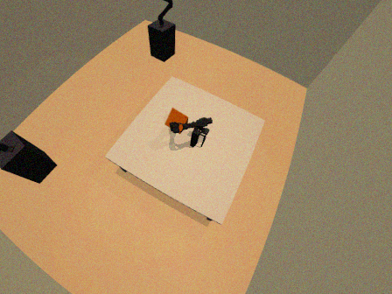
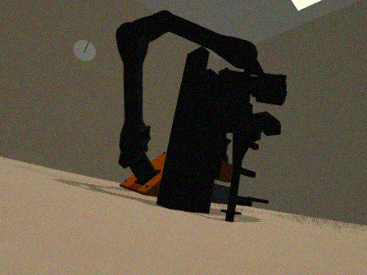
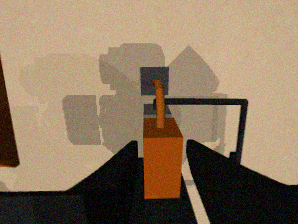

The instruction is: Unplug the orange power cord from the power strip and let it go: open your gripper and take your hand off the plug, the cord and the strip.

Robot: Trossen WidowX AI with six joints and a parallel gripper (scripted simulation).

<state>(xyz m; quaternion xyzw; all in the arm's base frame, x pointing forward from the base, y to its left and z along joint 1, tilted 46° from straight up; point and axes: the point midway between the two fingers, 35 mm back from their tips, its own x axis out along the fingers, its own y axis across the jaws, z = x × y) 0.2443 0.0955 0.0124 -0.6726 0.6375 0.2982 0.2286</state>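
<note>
The tall black slab is 13 cm to the right of my gripper tip, 5 cm above it and 1 cm ahead of it. Also, from my gripper tip: orange plug: 3 cm to the right, 1 cm ahead.
</note>
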